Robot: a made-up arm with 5 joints.
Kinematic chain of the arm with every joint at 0, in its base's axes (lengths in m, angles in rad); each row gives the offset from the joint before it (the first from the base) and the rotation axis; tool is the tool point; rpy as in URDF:
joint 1: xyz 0.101 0 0.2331 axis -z
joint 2: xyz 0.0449 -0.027 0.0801 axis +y
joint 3: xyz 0.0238 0 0.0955 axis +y
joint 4: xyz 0.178 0 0.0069 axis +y
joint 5: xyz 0.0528 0.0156 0 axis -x
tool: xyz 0 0 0 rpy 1.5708 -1.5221 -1.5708
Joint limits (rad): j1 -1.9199..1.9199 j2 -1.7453..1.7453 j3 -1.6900..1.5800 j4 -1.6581..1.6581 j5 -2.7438..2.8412
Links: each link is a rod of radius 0.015 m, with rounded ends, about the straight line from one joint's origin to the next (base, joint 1, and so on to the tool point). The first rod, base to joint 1, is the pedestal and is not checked.
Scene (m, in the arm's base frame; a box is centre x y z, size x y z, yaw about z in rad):
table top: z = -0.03
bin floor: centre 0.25 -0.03 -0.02 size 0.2 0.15 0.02 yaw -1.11
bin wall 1: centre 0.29 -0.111 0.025 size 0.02 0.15 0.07 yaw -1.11
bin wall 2: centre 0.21 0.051 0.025 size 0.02 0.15 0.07 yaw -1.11
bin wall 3: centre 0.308 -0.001 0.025 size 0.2 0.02 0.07 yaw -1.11
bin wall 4: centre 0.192 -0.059 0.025 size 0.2 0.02 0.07 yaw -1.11
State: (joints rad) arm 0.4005 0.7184 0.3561 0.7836 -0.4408
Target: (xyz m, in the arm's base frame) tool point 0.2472 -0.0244 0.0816
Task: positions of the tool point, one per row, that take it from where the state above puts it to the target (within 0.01 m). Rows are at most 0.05 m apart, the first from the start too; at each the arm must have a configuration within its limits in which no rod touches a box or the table.
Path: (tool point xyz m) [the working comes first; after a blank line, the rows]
Joints at the target: 0.0884 1.3949 0.0716 0.5074 -0.4408
Straight joint move there: clear.

1: 0.2788 -0.0662 0.1362
2: 0.2671 -0.0440 0.1078
3: 0.2472 -0.0244 0.0816

